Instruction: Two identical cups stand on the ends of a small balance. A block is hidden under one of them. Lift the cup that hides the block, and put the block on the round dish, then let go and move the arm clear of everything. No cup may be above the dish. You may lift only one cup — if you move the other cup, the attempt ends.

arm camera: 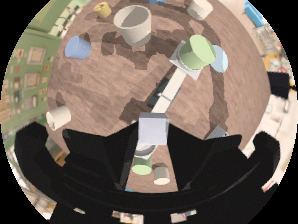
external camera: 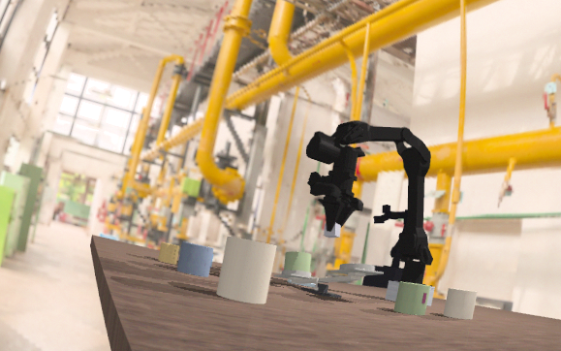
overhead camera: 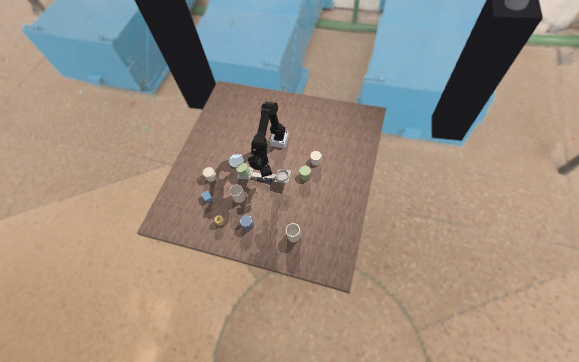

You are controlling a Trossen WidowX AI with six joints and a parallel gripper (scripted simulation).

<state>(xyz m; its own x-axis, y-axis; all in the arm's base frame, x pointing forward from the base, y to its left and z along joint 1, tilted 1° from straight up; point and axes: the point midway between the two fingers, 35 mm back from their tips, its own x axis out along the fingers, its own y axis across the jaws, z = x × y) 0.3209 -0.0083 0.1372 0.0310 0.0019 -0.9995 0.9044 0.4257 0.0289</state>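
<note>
Right now my gripper tip is 250 mm to the left of the round light blue dish, 150 mm above it and 130 mm past it. Round my gripper tip: balance 120 mm below, 30 mm to the right, 20 mm behind; then blue cylinder 290 mm ahead, 120 mm below, 60 mm to the right; then pale grey block right at my gripper tip.
</note>
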